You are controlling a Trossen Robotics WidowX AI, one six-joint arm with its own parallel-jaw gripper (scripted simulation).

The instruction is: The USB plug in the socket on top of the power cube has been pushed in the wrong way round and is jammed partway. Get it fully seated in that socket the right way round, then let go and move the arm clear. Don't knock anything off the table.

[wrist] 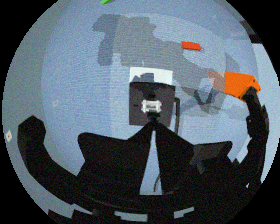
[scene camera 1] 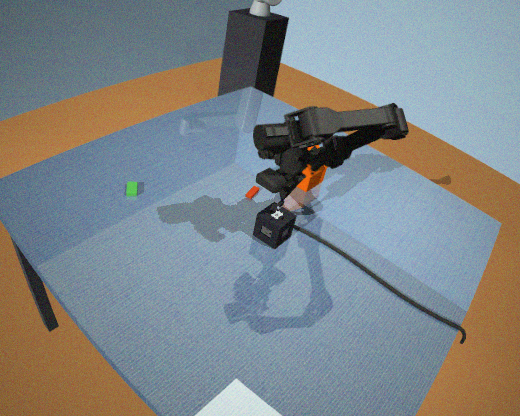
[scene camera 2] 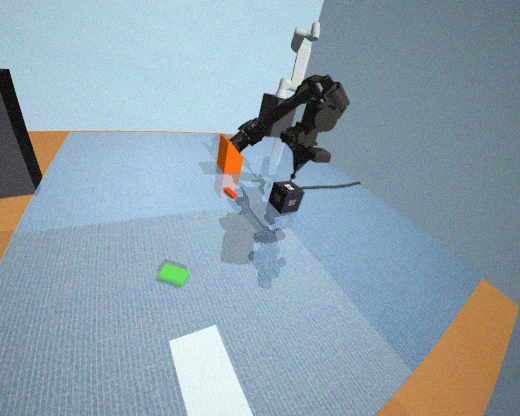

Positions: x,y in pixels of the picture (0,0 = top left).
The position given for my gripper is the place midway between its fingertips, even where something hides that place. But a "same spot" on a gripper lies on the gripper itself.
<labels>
My gripper shows in the wrist view, in scene camera 1 (283,197) and in scene camera 2. The same spot on my gripper: (scene camera 2: 300,158) is (wrist: 130,140). One and the same spot on a black power cube: (wrist: 138,91) is (scene camera 1: 264,213).
</labels>
